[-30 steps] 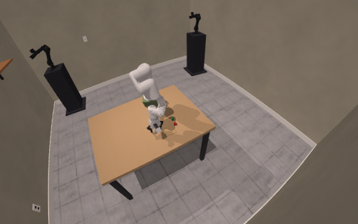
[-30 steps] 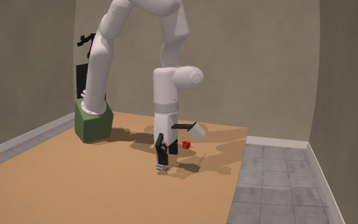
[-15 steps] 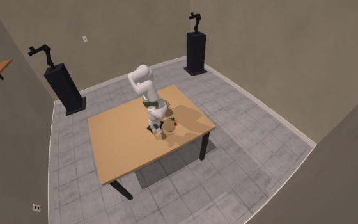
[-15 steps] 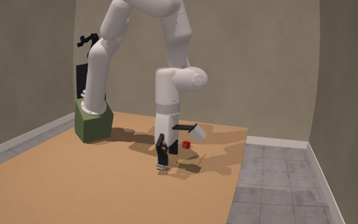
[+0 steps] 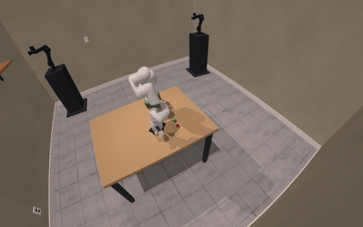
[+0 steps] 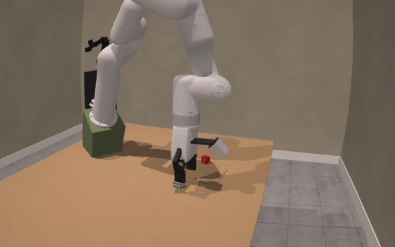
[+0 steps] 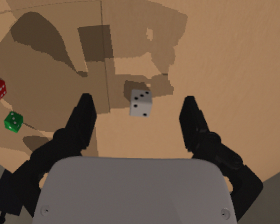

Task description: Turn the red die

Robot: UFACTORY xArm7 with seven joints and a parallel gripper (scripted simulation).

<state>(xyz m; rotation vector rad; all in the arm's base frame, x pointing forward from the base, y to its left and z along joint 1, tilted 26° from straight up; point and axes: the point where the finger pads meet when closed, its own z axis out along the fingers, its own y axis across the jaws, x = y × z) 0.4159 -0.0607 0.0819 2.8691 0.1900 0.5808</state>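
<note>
Now: hand 40 mm above the white die, 30 mm past it and 10 mm to the left of it. Also, from my hand: tan mat (110 mm to the left, 50 mm below, 10 mm ahead); then green die (210 mm to the left, 100 mm behind, 40 mm below); then red die (210 mm to the left, 40 mm below, 20 mm behind).
</note>
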